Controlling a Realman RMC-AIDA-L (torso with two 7-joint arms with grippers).
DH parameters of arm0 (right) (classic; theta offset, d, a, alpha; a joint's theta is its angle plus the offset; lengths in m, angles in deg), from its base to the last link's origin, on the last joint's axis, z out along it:
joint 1: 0 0.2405 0 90
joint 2: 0 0 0 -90
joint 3: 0 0.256 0 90
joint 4: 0 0 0 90
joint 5: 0 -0.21 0 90
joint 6: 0 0 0 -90
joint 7: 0 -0.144 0 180
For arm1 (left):
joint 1: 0 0.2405 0 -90
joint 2: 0 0 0 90
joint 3: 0 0.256 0 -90
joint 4: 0 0 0 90
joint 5: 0 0.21 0 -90
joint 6: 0 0 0 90
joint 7: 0 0.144 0 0
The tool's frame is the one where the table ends.
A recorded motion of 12 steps. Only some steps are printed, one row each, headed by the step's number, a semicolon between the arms.
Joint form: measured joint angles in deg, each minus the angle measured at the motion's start. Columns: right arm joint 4, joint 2, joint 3, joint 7, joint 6, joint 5, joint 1; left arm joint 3, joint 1, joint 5, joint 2, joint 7, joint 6, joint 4.
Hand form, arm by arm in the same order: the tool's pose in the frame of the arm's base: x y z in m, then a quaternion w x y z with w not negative. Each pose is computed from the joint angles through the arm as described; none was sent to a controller.
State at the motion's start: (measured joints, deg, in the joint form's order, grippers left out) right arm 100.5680 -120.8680 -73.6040 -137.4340 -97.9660 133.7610 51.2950; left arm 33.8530 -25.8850 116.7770 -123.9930 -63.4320 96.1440 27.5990
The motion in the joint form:
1: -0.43 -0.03 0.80 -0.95 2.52 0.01 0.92; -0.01 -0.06 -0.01 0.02 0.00 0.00 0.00
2: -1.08 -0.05 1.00 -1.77 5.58 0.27 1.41; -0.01 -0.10 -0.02 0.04 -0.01 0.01 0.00
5: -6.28 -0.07 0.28 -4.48 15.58 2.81 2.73; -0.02 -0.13 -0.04 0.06 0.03 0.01 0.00
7: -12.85 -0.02 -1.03 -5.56 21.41 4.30 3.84; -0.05 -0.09 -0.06 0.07 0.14 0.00 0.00
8: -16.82 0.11 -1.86 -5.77 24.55 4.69 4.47; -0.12 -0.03 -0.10 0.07 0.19 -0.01 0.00
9: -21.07 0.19 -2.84 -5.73 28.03 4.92 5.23; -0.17 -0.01 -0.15 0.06 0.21 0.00 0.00
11: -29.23 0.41 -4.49 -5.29 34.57 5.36 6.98; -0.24 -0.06 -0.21 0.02 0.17 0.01 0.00
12: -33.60 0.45 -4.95 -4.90 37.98 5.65 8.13; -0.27 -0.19 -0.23 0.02 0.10 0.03 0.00
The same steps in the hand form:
1: -0.0270 0.3436 0.0453 0.17388 -0.98459 -0.00622 0.01781; -0.2653 0.2676 -0.0519 0.07831 -0.92361 -0.19274 -0.32198
2: -0.0335 0.3499 0.0467 0.19039 -0.98100 -0.00056 0.03737; -0.2652 0.2678 -0.0518 0.07826 -0.92367 -0.19243 -0.32199
5: -0.0414 0.3761 0.0421 0.23564 -0.96841 0.03459 0.07385; -0.2651 0.2680 -0.0516 0.07857 -0.92375 -0.19185 -0.32202
7: -0.0360 0.3951 0.0276 0.24649 -0.96415 0.06451 0.07420; -0.2653 0.2680 -0.0515 0.07942 -0.92377 -0.19138 -0.32204
8: -0.0314 0.4048 0.0184 0.24975 -0.96246 0.07845 0.07175; -0.2657 0.2679 -0.0513 0.08050 -0.92348 -0.19166 -0.32243
9: -0.0268 0.4143 0.0078 0.25314 -0.96079 0.08954 0.06923; -0.2657 0.2679 -0.0512 0.08112 -0.92320 -0.19177 -0.32303
11: -0.0170 0.4315 -0.0109 0.26326 -0.95700 0.10531 0.06119; -0.2652 0.2682 -0.0512 0.08141 -0.92279 -0.19191 -0.32405
12: -0.0118 0.4404 -0.0196 0.27072 -0.95437 0.11235 0.05710; -0.2646 0.2688 -0.0511 0.08103 -0.92275 -0.19144 -0.32453

